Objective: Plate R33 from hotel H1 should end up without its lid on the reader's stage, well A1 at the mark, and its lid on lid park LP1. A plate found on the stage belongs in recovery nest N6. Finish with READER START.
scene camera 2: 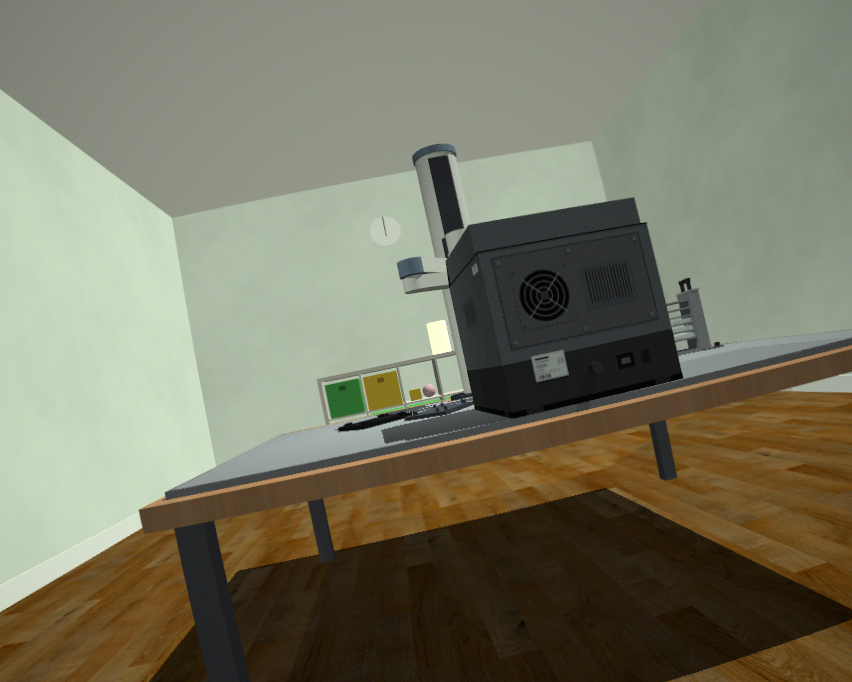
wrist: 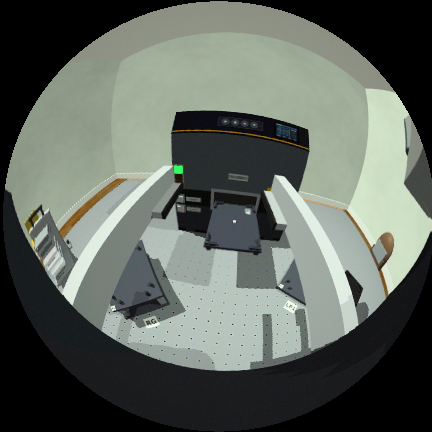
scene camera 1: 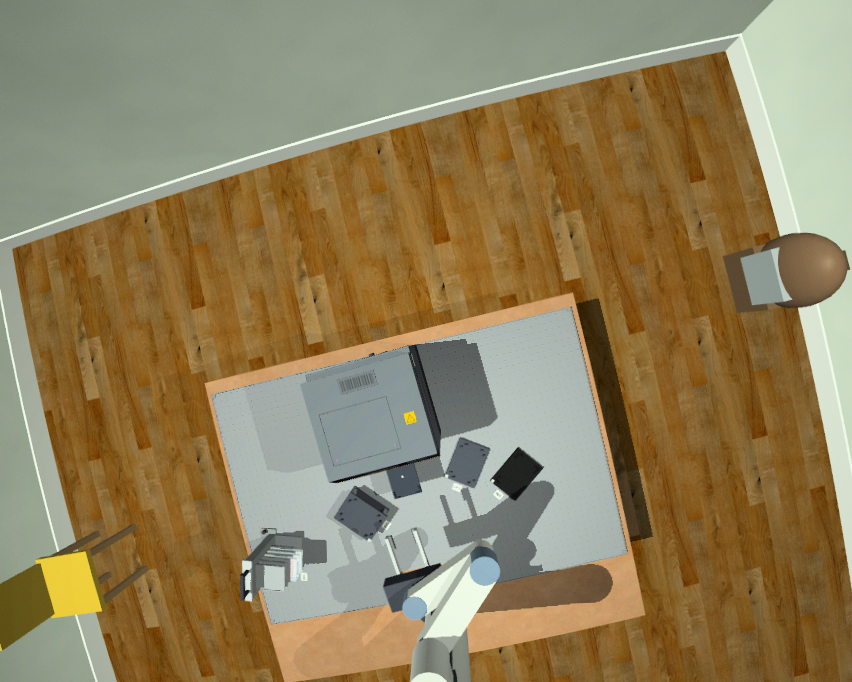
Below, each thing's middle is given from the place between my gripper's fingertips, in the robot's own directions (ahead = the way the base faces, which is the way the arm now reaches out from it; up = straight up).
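There is the reader stage (scene camera 1: pixel 401 487). The stage sits 14 cm below my hand, and it is also 14 cm ahead of my hand and 2 cm to the right of it.
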